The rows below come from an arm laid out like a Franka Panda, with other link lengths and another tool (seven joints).
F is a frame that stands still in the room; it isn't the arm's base.
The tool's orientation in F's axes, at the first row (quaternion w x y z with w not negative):
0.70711, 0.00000, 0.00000, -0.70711
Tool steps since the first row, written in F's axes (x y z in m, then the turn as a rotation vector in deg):
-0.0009, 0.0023, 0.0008, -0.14, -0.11, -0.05
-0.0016, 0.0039, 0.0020, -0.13, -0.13, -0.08
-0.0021, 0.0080, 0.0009, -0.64, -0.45, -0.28
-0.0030, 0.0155, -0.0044, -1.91, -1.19, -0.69
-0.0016, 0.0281, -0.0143, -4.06, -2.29, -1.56
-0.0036, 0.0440, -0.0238, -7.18, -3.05, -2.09
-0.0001, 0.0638, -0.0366, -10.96, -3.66, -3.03
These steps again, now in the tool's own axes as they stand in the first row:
-0.0023, -0.0009, 0.0008, 0.11, -0.14, -0.05
-0.0039, -0.0016, 0.0020, 0.13, -0.13, -0.08
-0.0080, -0.0021, 0.0009, 0.45, -0.64, -0.28
-0.0155, -0.0030, -0.0044, 1.19, -1.91, -0.69
-0.0281, -0.0016, -0.0143, 2.29, -4.06, -1.56
-0.0440, -0.0036, -0.0238, 3.05, -7.18, -2.09
-0.0638, -0.0001, -0.0366, 3.66, -10.96, -3.03

